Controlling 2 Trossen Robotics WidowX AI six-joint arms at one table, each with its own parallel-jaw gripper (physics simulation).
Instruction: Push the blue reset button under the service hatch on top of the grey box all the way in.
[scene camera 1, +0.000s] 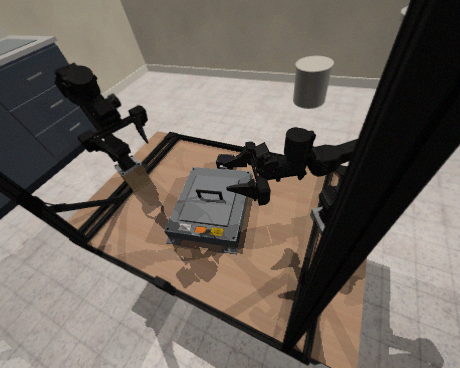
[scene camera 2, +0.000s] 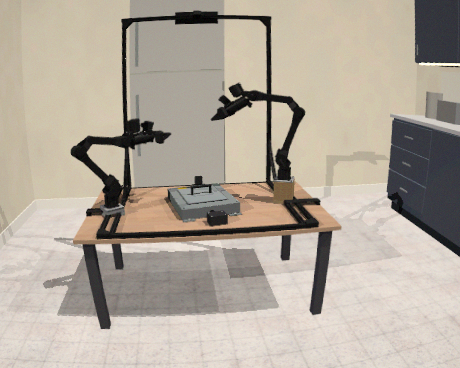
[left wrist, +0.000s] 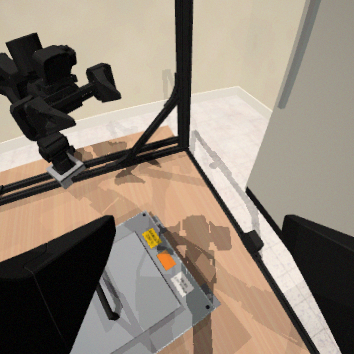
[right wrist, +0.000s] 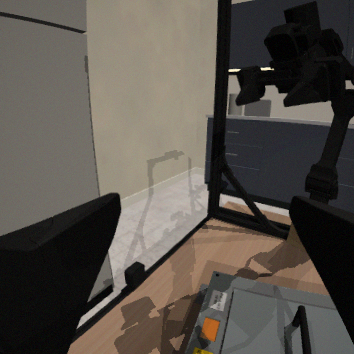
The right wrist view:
my left gripper: 257, 103
my right gripper: 206, 203
service hatch: 252, 316
